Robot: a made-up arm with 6 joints.
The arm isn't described. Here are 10 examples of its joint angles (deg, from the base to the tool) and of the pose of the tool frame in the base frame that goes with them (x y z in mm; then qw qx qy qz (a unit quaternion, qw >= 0)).
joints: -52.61 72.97 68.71 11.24 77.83 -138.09
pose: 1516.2 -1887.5 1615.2 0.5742 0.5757 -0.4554 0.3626
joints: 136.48 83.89 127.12 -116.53 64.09 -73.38
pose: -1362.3 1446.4 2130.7 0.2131 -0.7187 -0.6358 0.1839
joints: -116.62 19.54 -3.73 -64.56 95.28 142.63
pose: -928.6 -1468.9 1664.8 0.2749 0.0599 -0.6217 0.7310
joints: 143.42 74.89 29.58 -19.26 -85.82 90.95
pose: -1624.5 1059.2 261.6 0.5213 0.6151 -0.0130 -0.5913
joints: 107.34 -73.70 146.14 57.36 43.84 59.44
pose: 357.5 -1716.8 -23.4 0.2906 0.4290 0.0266 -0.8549
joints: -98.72 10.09 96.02 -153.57 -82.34 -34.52
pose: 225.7 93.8 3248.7 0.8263 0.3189 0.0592 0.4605
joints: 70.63 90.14 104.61 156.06 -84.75 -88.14
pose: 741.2 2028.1 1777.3 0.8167 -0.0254 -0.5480 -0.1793
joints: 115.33 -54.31 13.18 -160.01 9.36 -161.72
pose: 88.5 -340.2 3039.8 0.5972 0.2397 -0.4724 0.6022
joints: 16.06 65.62 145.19 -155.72 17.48 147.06
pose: 975.9 309.6 2906.5 0.8356 0.1767 -0.5085 0.1096
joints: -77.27 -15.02 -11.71 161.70 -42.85 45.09
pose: 307.4 -1264.0 2399.2 0.3744 0.5764 -0.7143 0.1320
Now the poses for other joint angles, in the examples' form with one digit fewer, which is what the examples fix.
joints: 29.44 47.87 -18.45 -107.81 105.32 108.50
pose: 1342 556 529 0.520 -0.540 0.416 -0.515
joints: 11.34 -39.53 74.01 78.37 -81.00 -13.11
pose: -1234 -480 2811 0.786 0.192 -0.270 -0.523
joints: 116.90 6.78 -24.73 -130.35 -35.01 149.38
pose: -910 1390 1421 0.311 -0.081 -0.067 0.945
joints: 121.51 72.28 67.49 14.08 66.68 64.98
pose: -1326 2022 1606 0.511 0.145 -0.701 0.475
